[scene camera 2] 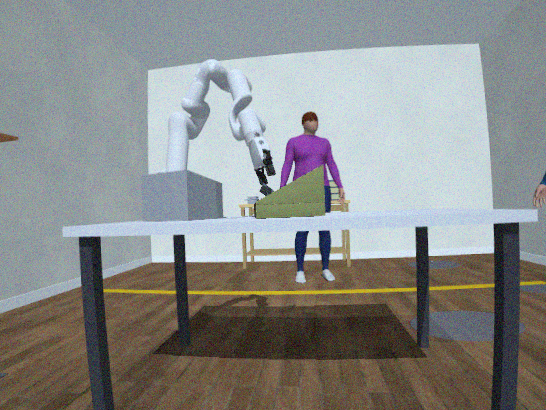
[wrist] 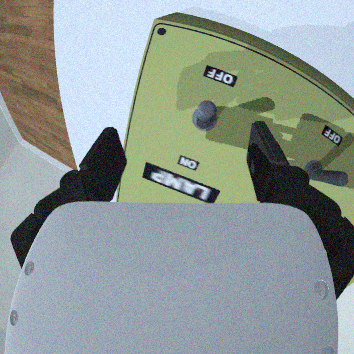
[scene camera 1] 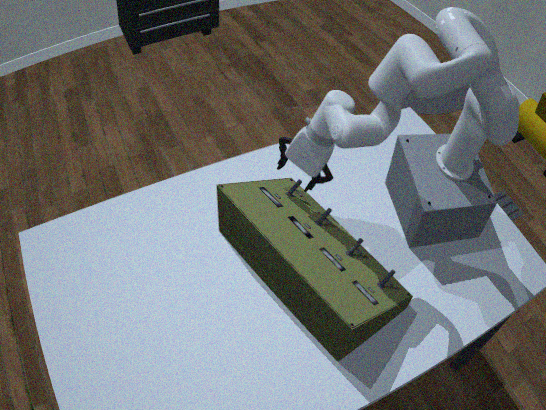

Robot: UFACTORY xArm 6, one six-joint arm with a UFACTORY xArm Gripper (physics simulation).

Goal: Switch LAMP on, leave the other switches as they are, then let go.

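Where they show: gripper, between the fingertips: [scene camera 2: 268,180] [wrist: 183,140] [scene camera 1: 293,178]; arm's base, origin of its link: [scene camera 2: 175,178] [scene camera 1: 454,162].
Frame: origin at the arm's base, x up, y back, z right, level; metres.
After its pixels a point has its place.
A green sloped switch panel [scene camera 1: 280,235] {y -0.564, x -0.021, z 0.071 m} [scene camera 2: 305,197] {y -0.550, x -0.117, z 0.275 m} [wrist: 150,125] {y -0.458, x -0.082, z 0.256 m} stands on the white table. The LAMP lever [scene camera 1: 295,187] {y -0.418, x -0.070, z 0.210 m} [wrist: 205,114] {y -0.401, x -0.056, z 0.215 m} is the end lever nearest the gripper. In the wrist view it stands nearer its OFF label [wrist: 220,76] {y -0.399, x -0.110, z 0.214 m} than its ON label [wrist: 188,163] {y -0.475, x -0.071, z 0.209 m}, above the LAMP name label [wrist: 181,182] {y -0.496, x -0.060, z 0.208 m}. My gripper [scene camera 1: 294,177] {y -0.418, x -0.045, z 0.221 m} [scene camera 2: 268,181] {y -0.418, x -0.045, z 0.221 m} [wrist: 183,140] {y -0.418, x -0.045, z 0.221 m} is open and empty, close over that end of the panel. In the wrist view the lever shows ahead of the fingertips, nearer the right finger. Contact cannot be told.
A neighbouring lever [wrist: 325,172] {y -0.406, x -0.073, z 0.100 m} by its own OFF label [wrist: 332,135] {y -0.390, x -0.110, z 0.095 m} lies just beyond the right finger. The other levers [scene camera 1: 324,216] {y -0.412, x -0.071, z 0.091 m} [scene camera 1: 355,247] {y -0.405, x -0.071, z -0.029 m} [scene camera 1: 387,278] {y -0.396, x -0.070, z -0.147 m} stand in a row along the panel. The arm's grey base block [scene camera 1: 450,190] {y -0.082, x -0.015, z -0.061 m} [scene camera 2: 165,197] {y 0.010, x -0.089, z 0.115 m} stands beside the panel.
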